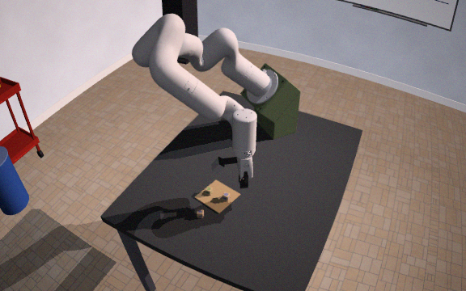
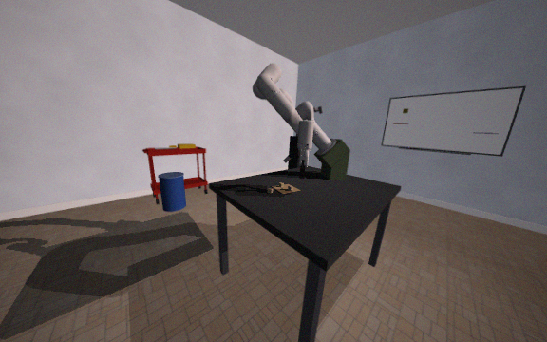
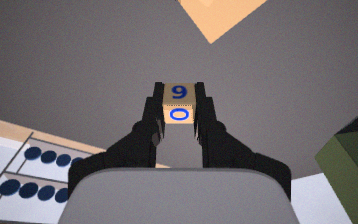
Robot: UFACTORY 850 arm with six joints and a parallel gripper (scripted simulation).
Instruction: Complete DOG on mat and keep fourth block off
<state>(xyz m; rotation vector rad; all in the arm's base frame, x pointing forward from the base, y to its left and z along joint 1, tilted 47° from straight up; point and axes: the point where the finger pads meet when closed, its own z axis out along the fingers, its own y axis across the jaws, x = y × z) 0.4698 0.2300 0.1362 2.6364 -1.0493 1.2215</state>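
The tan mat is 2 cm ahead of my hand, 11 cm to the right of it and 12 cm below it. Also, from my hand: wooden block 1 cm below.
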